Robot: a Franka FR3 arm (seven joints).
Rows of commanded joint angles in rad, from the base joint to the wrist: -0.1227 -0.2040 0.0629 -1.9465 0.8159 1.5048 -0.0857; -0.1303 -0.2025 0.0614 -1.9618 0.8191 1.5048 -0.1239; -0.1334 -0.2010 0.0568 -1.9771 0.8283 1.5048 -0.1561; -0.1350 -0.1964 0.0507 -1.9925 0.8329 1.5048 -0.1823; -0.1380 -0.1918 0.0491 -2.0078 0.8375 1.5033 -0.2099; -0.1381 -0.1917 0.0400 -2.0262 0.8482 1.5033 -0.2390; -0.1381 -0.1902 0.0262 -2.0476 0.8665 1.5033 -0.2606; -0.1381 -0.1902 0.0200 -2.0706 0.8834 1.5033 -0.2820; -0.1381 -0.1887 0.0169 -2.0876 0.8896 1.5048 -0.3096; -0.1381 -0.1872 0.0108 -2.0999 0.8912 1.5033 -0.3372; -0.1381 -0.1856 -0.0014 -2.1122 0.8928 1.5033 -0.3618; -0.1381 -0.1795 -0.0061 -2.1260 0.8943 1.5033 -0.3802
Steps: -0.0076 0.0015 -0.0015 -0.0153 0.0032 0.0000 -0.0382; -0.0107 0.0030 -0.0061 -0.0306 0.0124 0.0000 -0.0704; -0.0123 0.0076 -0.0122 -0.0460 0.0170 0.0000 -0.0966; -0.0153 0.0122 -0.0138 -0.0613 0.0216 -0.0015 -0.1242; -0.0154 0.0123 -0.0229 -0.0797 0.0323 -0.0015 -0.1533; -0.0154 0.0138 -0.0367 -0.1011 0.0506 -0.0015 -0.1749; -0.0154 0.0138 -0.0429 -0.1241 0.0675 -0.0015 -0.1963; -0.0154 0.0153 -0.0460 -0.1411 0.0737 0.0000 -0.2239; -0.0154 0.0168 -0.0521 -0.1534 0.0753 -0.0015 -0.2515; -0.0154 0.0184 -0.0643 -0.1657 0.0769 -0.0015 -0.2761; -0.0154 0.0245 -0.0690 -0.1795 0.0784 -0.0015 -0.2945
